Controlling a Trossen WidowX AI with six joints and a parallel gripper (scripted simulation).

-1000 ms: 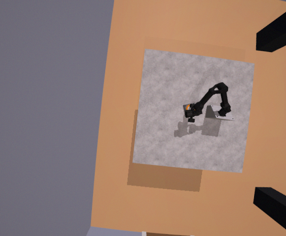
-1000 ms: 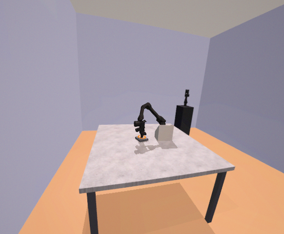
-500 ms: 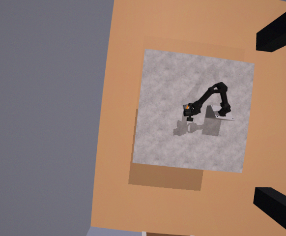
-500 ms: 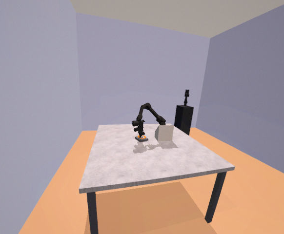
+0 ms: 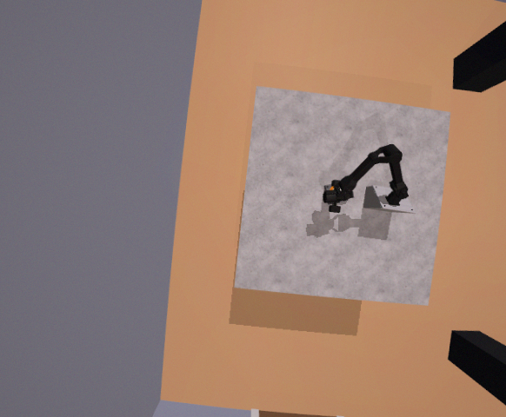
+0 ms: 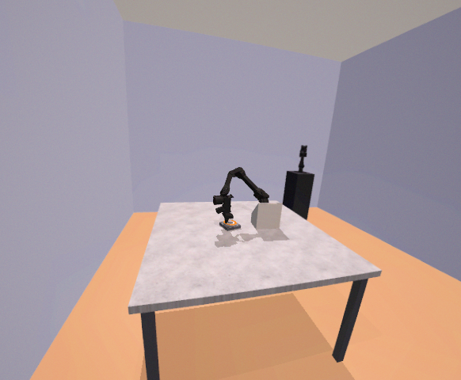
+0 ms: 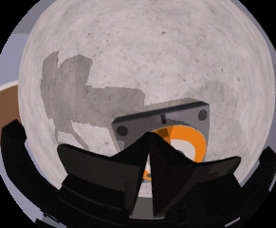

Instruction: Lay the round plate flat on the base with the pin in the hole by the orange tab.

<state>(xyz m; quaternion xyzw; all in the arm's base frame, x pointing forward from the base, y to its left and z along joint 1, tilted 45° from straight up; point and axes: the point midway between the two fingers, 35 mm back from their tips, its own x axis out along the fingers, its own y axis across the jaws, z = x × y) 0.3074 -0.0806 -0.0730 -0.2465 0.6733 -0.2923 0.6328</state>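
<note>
My gripper tip is now 2 cm to the left of the round plate, 2 cm past it and 1 cm above it. Also, from my gripper tip: grey square base (4 cm behind, 3 cm to the right, 2 cm below).
</note>
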